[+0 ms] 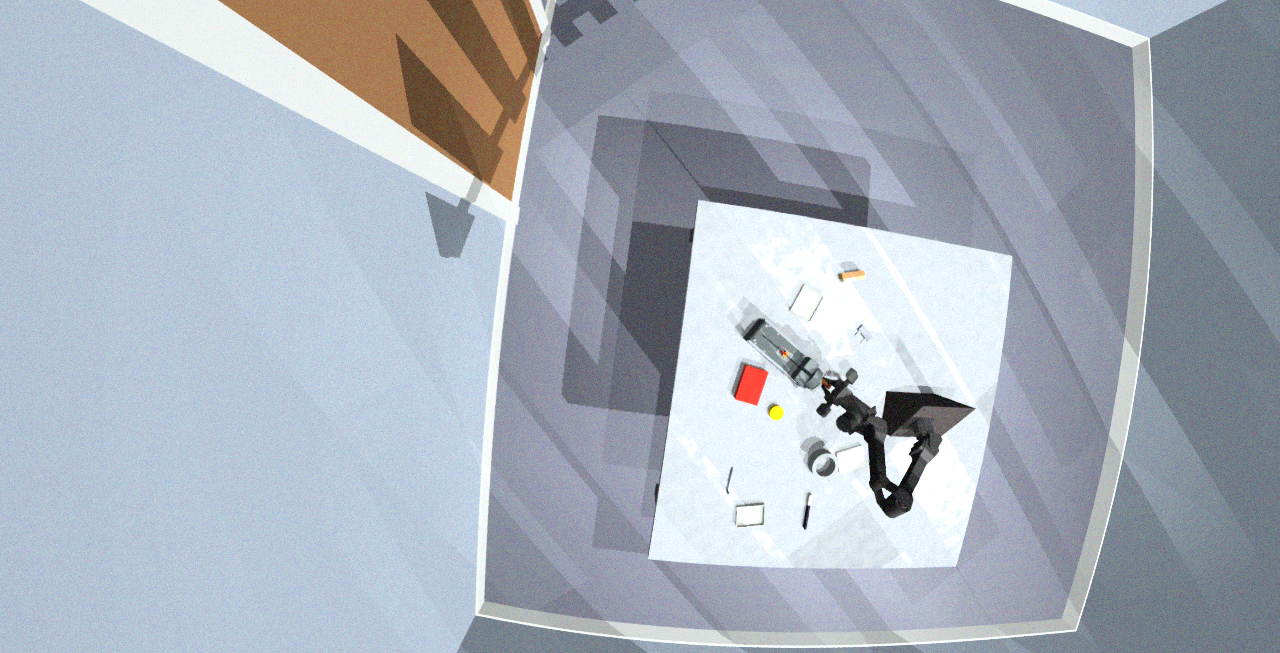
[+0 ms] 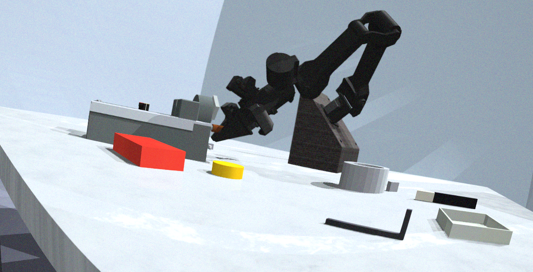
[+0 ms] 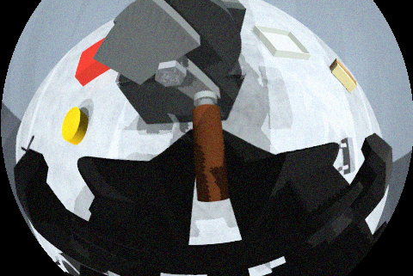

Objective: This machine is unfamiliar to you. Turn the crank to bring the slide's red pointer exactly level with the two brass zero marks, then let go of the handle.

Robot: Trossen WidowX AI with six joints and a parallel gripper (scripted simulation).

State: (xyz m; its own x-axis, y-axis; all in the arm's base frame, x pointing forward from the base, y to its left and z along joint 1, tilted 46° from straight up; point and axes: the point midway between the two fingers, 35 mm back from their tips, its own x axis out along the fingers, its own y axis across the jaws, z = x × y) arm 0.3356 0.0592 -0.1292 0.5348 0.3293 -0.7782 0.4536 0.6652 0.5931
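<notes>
Now: the yellow disc 150 mm to the left of my gripper tip, 110 mm ahead of it and 30 mm below it. The rest, counted from my gripper tip: red pointer (160 mm ahead, 60 mm to the right, 40 mm above); then brown handle (20 mm behind, 20 mm above, 10 mm to the left); then black L-shaped bar (450 mm to the left, 200 mm ahead, 30 mm below).
</notes>
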